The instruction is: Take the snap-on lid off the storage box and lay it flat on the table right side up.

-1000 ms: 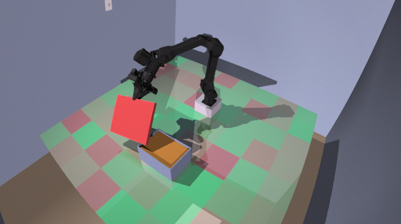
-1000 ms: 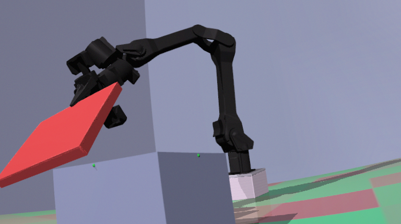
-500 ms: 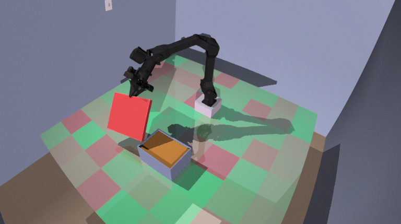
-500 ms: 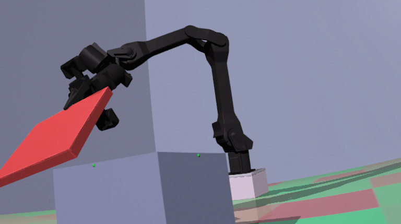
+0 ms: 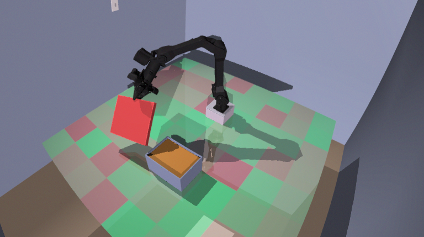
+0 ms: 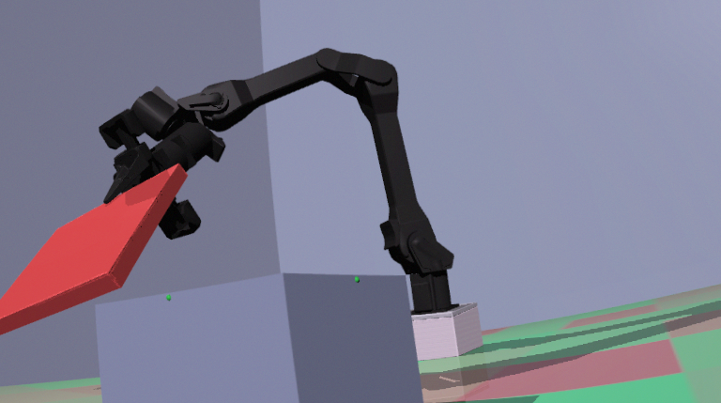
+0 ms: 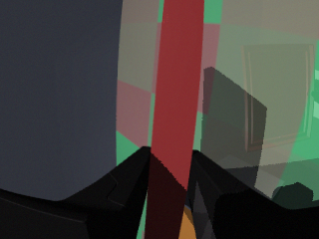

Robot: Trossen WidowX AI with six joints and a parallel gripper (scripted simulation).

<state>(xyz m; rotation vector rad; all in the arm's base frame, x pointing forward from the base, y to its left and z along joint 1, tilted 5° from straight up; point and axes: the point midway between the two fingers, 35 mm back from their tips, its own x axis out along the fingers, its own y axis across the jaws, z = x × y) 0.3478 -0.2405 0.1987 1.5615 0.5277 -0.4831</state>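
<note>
My gripper tip is now 60 mm short of the red square lid, 60 mm above it and 20 mm to the right of it. Round my gripper tip: grey storage box (270 mm to the left, 180 mm below, 50 mm ahead).
</note>
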